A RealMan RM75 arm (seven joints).
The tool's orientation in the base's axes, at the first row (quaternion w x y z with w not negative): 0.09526 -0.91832 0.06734 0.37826
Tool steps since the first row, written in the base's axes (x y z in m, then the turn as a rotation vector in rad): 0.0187 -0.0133 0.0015 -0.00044 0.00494 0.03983; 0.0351 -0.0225 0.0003 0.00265 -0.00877 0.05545; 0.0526 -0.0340 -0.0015 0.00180 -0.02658 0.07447; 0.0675 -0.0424 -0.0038 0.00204 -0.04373 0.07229; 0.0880 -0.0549 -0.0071 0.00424 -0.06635 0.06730; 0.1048 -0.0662 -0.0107 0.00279 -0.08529 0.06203; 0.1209 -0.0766 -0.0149 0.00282 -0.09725 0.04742; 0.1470 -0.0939 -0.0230 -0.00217 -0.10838 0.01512; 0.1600 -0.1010 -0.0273 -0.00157 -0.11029 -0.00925
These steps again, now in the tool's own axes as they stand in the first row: 0.0128 0.0091 -0.0168 -0.02875 -0.00966 -0.02629; 0.0257 0.0150 -0.0292 -0.03691 0.00114 -0.04236; 0.0399 0.0230 -0.0425 -0.05005 0.01627 -0.05904; 0.0524 0.0285 -0.0530 -0.04745 0.03318 -0.06156; 0.0699 0.0371 -0.0675 -0.04121 0.05537 -0.06470; 0.0848 0.0452 -0.0790 -0.03752 0.07473 -0.06432; 0.0997 0.0527 -0.0894 -0.02655 0.08817 -0.05688; 0.1247 0.0654 -0.1055 -0.00663 0.10398 -0.03352; 0.1373 0.0703 -0.1129 0.01113 0.10874 -0.01741
